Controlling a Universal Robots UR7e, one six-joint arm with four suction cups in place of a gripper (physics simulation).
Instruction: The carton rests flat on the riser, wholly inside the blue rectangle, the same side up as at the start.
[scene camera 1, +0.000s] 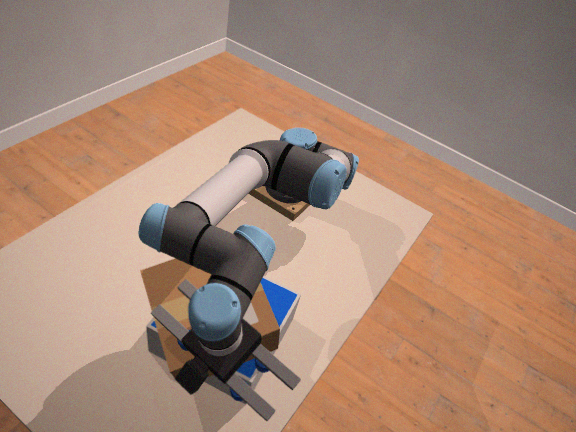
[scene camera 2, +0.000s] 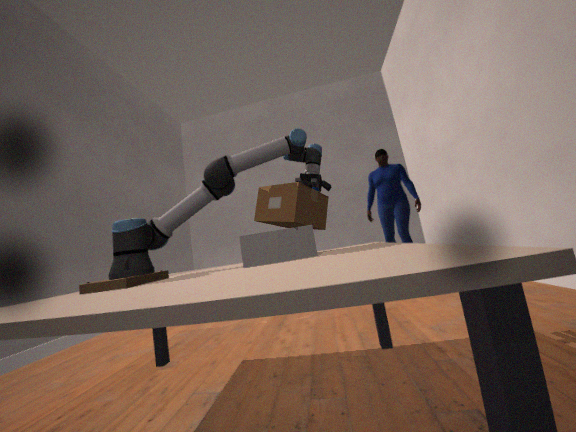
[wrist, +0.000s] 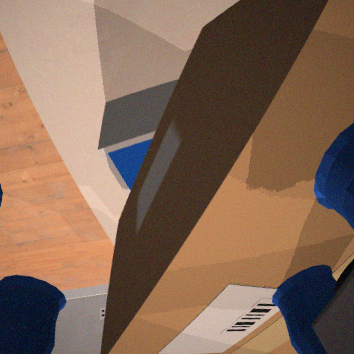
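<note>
The brown carton (scene camera 1: 162, 282) (scene camera 2: 287, 210) (wrist: 235, 215) hangs upright on my suction gripper (scene camera 1: 222, 350) (scene camera 2: 311, 181). Two blue cups are at the carton's top; the other two stick out past its edge. In scene camera 2 a small gap shows between the carton and the grey riser (scene camera 1: 158, 342) (scene camera 2: 277, 250) (wrist: 135, 110) below. The carton looks turned relative to the riser. Parts of the blue rectangle (scene camera 1: 282, 297) (wrist: 130, 162) show around it. The arm and carton hide the rest. A white barcode label (wrist: 220, 320) is on the carton's top.
The arm's base stands on a wooden plate (scene camera 1: 294, 215) (scene camera 2: 125, 282) on the pale table (scene camera 1: 345, 250) (scene camera 2: 400, 270). A person in blue (scene camera 2: 392, 192) stands beyond the table in scene camera 2. The wood floor (scene camera 1: 475, 310) lies past the table edge.
</note>
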